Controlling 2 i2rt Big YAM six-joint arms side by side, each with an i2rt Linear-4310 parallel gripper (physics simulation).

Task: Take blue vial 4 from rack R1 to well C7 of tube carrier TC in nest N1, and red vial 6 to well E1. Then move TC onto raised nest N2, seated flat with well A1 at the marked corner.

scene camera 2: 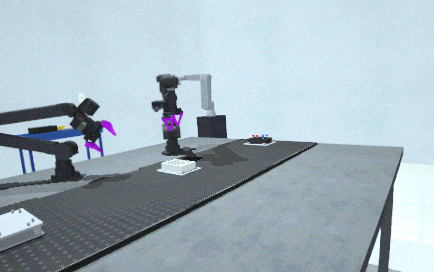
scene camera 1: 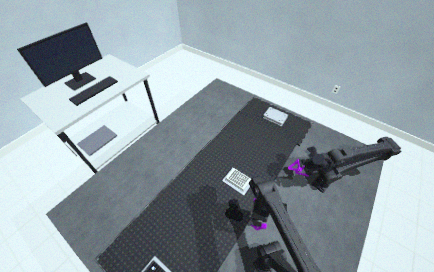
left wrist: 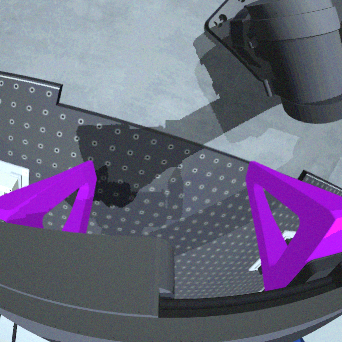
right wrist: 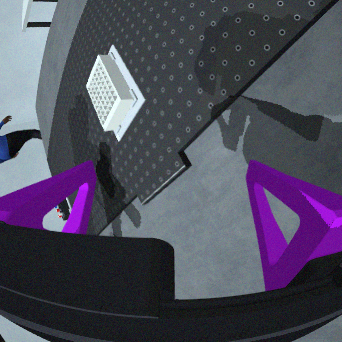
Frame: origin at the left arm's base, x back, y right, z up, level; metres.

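Seen in the pictures: left gripper, fingertip midpoint: (scene camera 2: 174, 128) (scene camera 1: 257, 220) (left wrist: 170, 169); right gripper, fingertip midpoint: (scene camera 2: 109, 143) (scene camera 1: 292, 170) (right wrist: 170, 168); left arm's base at its link origin: (scene camera 2: 173, 153) (scene camera 1: 266, 262) (left wrist: 252, 34); right arm's base at its link origin: (scene camera 2: 65, 177) (scene camera 1: 321, 182).
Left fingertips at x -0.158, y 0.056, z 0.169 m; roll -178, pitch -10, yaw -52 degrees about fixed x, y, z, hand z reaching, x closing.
Offsets run from my left fingertips to a thing's top centre. Level surfaces: height alone.
White tube carrier TC @[dx -0.270, dy +0.133, dz -0.122 m] (scene camera 1: 239, 178) (scene camera 2: 178, 165) (right wrist: 104, 91) sits in flat nest N1 @[dx -0.270, dy +0.133, dz -0.147 m] (right wrist: 138, 101) on the dark perforated mat. Black rack R1 @[dx -0.119, dy -0.520, dz -0.119 m] (scene camera 2: 260, 141) stands at the mat's far end in scene camera 2, with red and blue vials; their numbers are unreadable. It is partly cut off at the bottom of scene camera 1. Raised nest N2 @[dx -0.504, dy +0.751, dz -0.115 m] (scene camera 1: 275, 115) (scene camera 2: 19, 226) is white with small pins and bears no carrier. My left gripper (scene camera 1: 257, 213) (scene camera 2: 172, 121) (left wrist: 170, 169) is open, empty, above the mat edge near TC. My right gripper (scene camera 1: 297, 167) (scene camera 2: 102, 137) (right wrist: 170, 168) is open, empty, beside the mat between TC and N2.
The mat @[dz -0.156 m] (scene camera 1: 170, 200) (scene camera 2: 120, 225) (right wrist: 160, 65) has a notched edge on the arms' side. The two arms stand close together. A white desk (scene camera 1: 45, 107) with a monitor (scene camera 1: 62, 52) stands apart. A grey robot arm (scene camera 2: 206, 92) stands behind the table in scene camera 2.
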